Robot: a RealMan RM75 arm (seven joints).
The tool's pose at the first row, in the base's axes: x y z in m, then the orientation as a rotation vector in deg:
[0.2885 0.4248 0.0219 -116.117 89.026 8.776]
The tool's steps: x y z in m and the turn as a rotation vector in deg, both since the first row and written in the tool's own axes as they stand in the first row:
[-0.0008 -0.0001 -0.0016 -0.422 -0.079 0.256]
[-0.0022 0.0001 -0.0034 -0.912 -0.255 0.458]
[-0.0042 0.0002 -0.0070 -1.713 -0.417 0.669]
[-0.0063 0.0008 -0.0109 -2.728 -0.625 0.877]
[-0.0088 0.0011 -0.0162 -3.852 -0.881 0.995]
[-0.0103 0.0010 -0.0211 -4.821 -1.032 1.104]
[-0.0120 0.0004 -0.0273 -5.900 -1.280 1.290]
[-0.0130 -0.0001 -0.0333 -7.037 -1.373 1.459]
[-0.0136 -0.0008 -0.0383 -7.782 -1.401 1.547]
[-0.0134 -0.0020 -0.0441 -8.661 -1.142 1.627]
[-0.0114 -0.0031 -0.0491 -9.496 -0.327 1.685]
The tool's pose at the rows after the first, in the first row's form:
[0.2879 0.4247 0.0236 -116.221 89.335 9.294]
[0.2869 0.4249 0.0256 -116.379 89.543 9.943]
[0.2853 0.4248 0.0294 -116.772 89.835 10.837]
[0.2831 0.4245 0.0333 -117.308 90.137 11.955]
[0.2807 0.4240 0.0386 -117.973 90.333 13.181]
[0.2791 0.4228 0.0433 -118.563 90.549 14.178]
[0.2776 0.4212 0.0494 -119.134 90.801 15.398]
[0.2762 0.4191 0.0550 -119.819 91.140 16.513]
[0.2754 0.4172 0.0596 -120.296 91.357 17.206]
[0.2752 0.4143 0.0648 -120.995 91.773 17.729]
[0.2756 0.4103 0.0685 -121.904 92.516 17.654]

